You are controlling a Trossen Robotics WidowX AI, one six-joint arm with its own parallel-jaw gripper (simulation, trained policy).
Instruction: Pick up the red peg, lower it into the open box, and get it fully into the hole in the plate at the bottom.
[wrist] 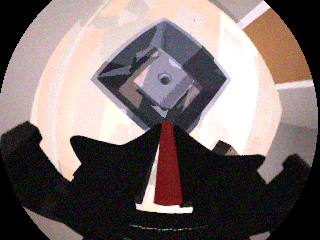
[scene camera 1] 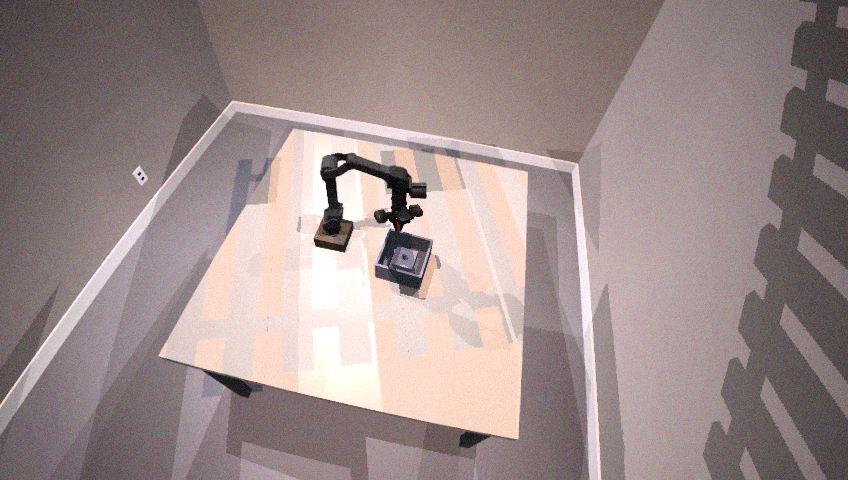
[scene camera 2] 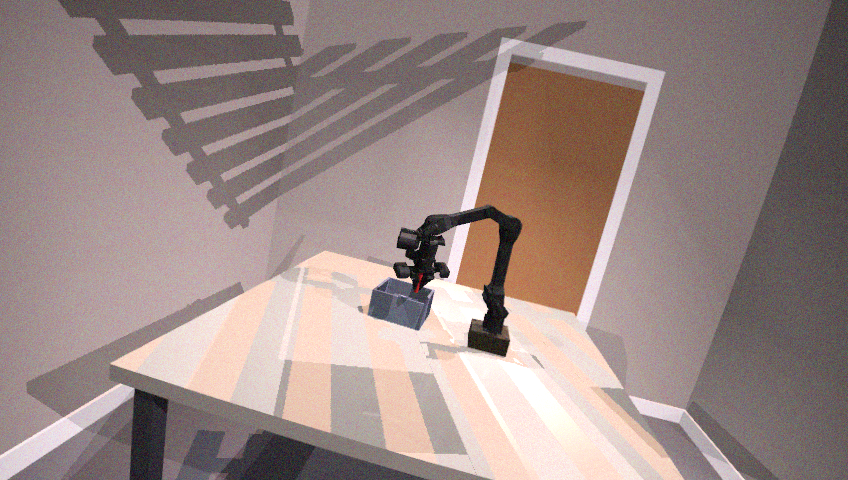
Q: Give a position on a red peg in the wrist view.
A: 167,188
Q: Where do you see a blue-grey box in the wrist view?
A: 114,78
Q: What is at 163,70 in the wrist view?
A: A plate.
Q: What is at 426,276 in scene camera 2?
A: The gripper.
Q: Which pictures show the blue-grey box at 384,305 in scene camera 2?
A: The wrist view, scene camera 1 and scene camera 2: all of them.
